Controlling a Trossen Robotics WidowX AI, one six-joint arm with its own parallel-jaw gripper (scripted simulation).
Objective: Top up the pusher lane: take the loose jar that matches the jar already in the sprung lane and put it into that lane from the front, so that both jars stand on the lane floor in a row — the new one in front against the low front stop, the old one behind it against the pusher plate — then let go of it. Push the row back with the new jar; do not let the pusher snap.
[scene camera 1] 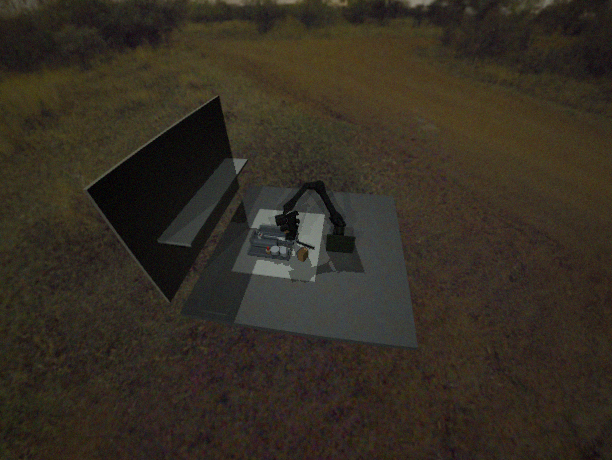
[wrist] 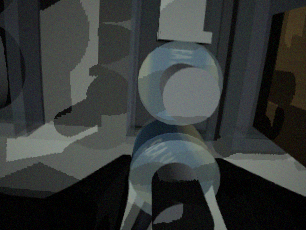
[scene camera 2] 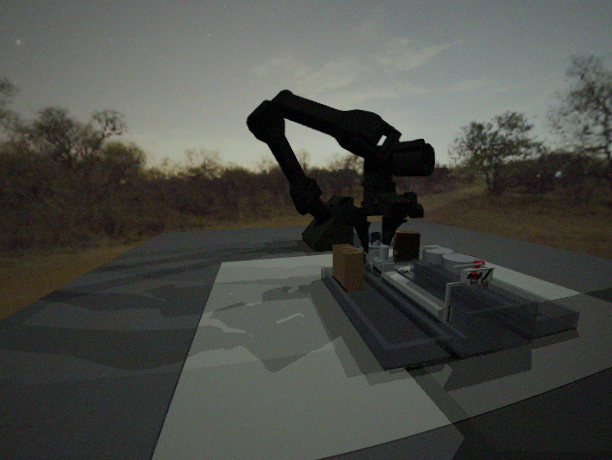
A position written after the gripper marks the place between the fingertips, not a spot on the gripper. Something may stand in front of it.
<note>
In view: the gripper (scene camera 2: 375, 251).
The gripper is seen too in the wrist view (wrist: 171, 165).
</note>
